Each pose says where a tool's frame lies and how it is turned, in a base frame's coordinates. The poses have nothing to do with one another.
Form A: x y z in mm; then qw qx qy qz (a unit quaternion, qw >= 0).
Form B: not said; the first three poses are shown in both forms.
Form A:
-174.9 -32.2 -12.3 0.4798 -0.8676 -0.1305 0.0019
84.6 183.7 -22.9 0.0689 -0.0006 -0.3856 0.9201
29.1 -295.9 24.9 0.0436 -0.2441 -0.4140 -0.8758
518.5 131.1 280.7 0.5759 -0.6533 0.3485 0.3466
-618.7 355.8 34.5 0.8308 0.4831 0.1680 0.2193
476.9 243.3 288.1 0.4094 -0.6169 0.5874 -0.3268
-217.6 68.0 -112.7 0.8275 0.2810 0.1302 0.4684
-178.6 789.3 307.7 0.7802 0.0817 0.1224 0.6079
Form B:
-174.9 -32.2 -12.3 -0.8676 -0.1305 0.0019 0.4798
84.6 183.7 -22.9 -0.0006 -0.3856 0.9201 0.0689
29.1 -295.9 24.9 -0.2441 -0.4140 -0.8758 0.0436
518.5 131.1 280.7 -0.6533 0.3485 0.3466 0.5759
-618.7 355.8 34.5 0.4831 0.1680 0.2193 0.8308
476.9 243.3 288.1 -0.6169 0.5874 -0.3268 0.4094
-217.6 68.0 -112.7 0.2810 0.1302 0.4684 0.8275
-178.6 789.3 307.7 0.0817 0.1224 0.6079 0.7802

